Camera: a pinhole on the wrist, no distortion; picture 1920 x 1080 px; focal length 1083.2 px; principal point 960.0 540.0 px. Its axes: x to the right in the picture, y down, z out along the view. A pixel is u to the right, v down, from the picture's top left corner.
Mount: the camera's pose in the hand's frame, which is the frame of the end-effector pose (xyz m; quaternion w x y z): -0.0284 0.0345 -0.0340 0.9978 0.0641 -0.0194 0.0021
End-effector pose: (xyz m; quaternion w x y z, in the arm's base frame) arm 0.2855 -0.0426 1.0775 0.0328 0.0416 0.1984 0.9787
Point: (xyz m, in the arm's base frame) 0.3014 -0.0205 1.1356
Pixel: 1199 321
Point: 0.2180 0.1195 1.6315
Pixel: 1275 747
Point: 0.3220 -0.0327 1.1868
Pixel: 1005 660
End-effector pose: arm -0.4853 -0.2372 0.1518 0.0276 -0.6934 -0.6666 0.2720
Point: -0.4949 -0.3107 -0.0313
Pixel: 1118 879
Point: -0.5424 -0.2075 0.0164
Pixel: 1699 440
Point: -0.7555 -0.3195 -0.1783
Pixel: 1172 353
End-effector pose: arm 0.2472 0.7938 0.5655 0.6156 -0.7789 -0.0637 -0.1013
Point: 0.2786 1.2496 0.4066
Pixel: 1024 715
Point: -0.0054 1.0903 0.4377
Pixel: 195 555
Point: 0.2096 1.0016 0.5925
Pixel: 967 147
